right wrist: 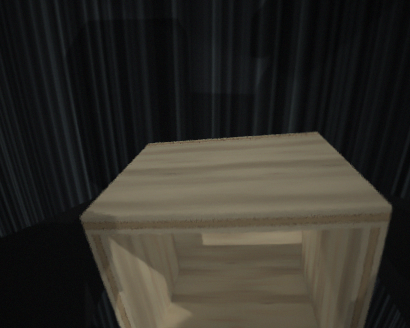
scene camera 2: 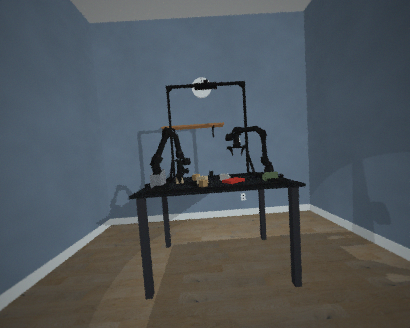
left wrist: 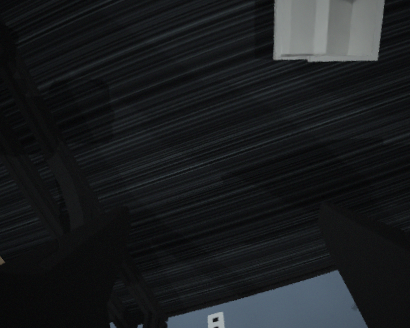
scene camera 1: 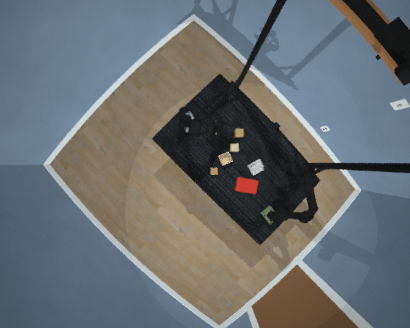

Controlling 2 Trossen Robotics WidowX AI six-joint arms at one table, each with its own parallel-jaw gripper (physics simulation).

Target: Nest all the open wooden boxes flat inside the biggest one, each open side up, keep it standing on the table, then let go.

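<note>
The biggest wooden box (scene camera 1: 225,158) sits open side up on the black table. A smaller pale wooden box (scene camera 1: 234,147) is just above it in scene camera 1; whether its open side is up is too small to tell. Another open wooden box (right wrist: 235,180) fills the lower right wrist view, its opening facing the camera. My right gripper (scene camera 2: 180,177) (right wrist: 236,195) is low over the table and open, its dark fingers on either side of that box; the arm largely hides this box in scene camera 1. My left gripper (scene camera 2: 236,152) (left wrist: 225,215) is open and empty, high above the table.
An orange-tan cube (scene camera 1: 239,132) and a smaller tan block (scene camera 1: 214,171) lie near the boxes. A white bin (scene camera 1: 256,167) (left wrist: 327,30), a red slab (scene camera 1: 247,185) (scene camera 2: 233,180) and a green piece (scene camera 1: 268,214) (scene camera 2: 270,175) stand farther right. A grey object (scene camera 2: 158,179) stands near the right arm.
</note>
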